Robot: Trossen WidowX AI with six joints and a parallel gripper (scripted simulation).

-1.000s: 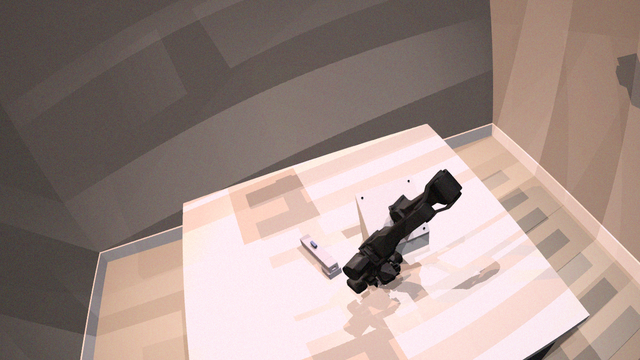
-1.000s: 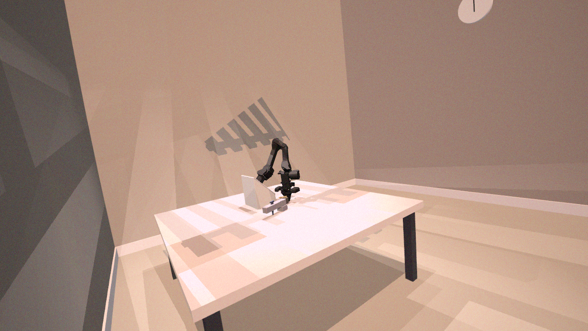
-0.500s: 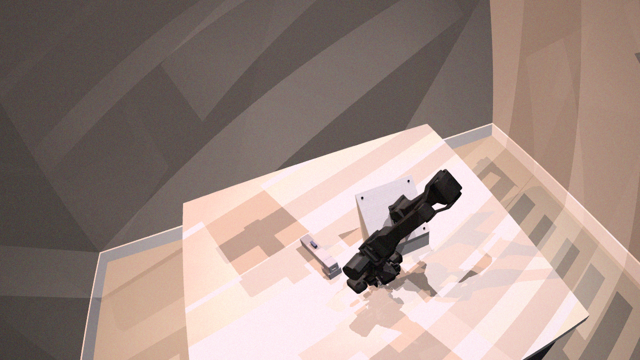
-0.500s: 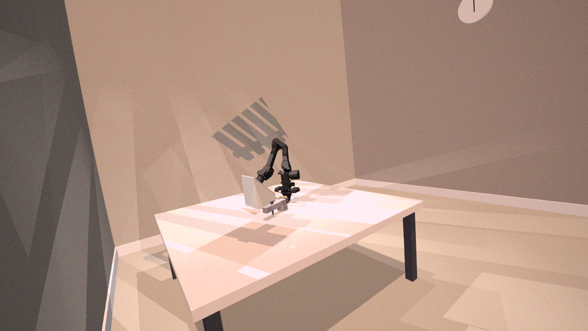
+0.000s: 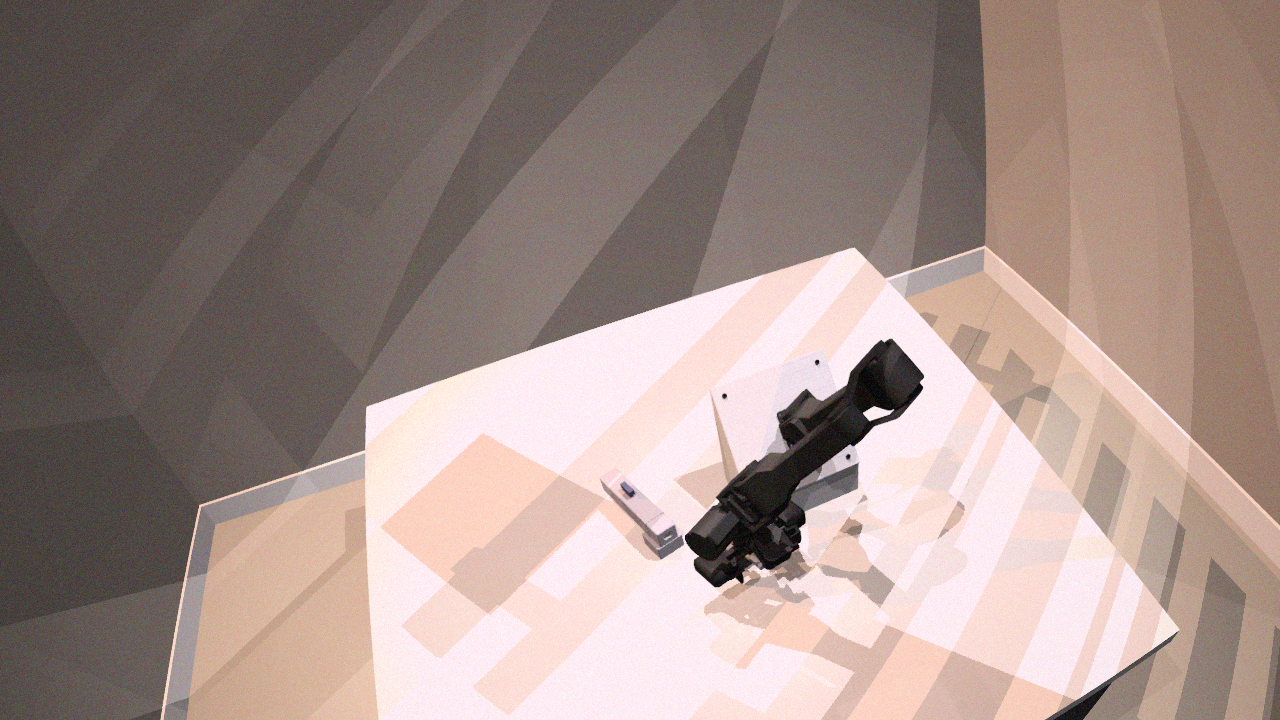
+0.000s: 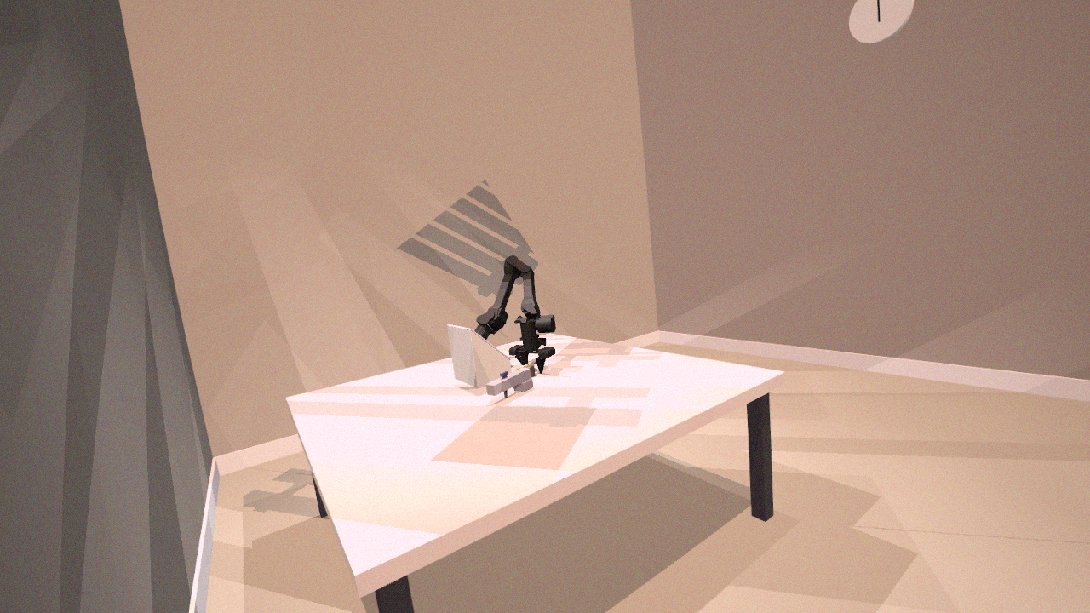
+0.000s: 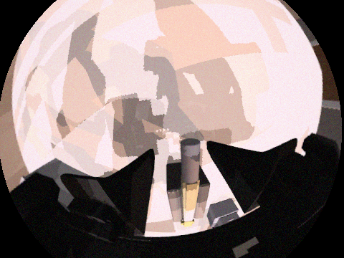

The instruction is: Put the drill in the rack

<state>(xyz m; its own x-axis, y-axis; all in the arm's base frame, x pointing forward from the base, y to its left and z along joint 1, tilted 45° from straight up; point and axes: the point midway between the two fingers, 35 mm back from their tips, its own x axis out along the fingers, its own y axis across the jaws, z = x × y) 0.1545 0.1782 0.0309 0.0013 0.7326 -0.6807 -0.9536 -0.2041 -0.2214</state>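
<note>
Now: gripper tip 1 cm short of the drill, 4 cm to the left of it and 4 cm below it. From my gripper tip the other things lie so: blue key: 15 cm ahead, 21 cm to the right, 5 cm above; grey sleeve fixture: 14 cm ahead, 19 cm to the right, 4 cm above.
</note>
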